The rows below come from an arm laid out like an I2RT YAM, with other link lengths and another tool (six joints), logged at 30 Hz.
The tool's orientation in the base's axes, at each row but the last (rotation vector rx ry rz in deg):
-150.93, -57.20, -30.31
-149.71, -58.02, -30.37
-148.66, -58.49, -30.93
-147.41, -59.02, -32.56
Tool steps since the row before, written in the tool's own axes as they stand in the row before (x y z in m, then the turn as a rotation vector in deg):
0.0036, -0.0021, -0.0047, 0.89, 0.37, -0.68
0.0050, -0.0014, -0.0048, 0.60, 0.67, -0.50
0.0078, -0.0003, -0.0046, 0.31, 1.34, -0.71
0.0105, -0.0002, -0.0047, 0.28, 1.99, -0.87
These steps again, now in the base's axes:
0.0000, 0.0018, 0.0060, 0.71, -0.01, 0.94
0.0013, 0.0020, 0.0066, 0.76, -0.32, 0.62
0.0040, 0.0029, 0.0076, 0.98, -1.05, 0.58
0.0057, 0.0043, 0.0090, 1.38, -1.58, 0.62

